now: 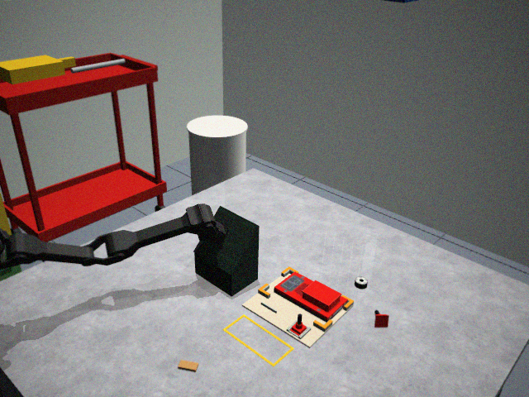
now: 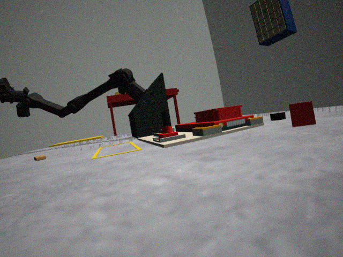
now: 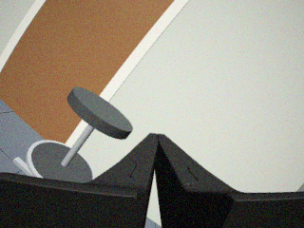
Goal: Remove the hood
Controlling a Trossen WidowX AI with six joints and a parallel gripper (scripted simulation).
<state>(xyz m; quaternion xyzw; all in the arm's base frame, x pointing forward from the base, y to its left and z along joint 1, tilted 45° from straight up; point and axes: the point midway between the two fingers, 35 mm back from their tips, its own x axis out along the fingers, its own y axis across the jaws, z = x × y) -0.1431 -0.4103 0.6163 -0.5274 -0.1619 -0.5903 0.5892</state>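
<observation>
My gripper tip is 46 cm short of the red hood, 88 cm to the right of it and 27 cm above it. Also, from my gripper tip: black-and-white wheel 48 cm ahead, 105 cm to the left, 30 cm below; baseplate 42 cm ahead, 85 cm to the left, 30 cm below.
</observation>
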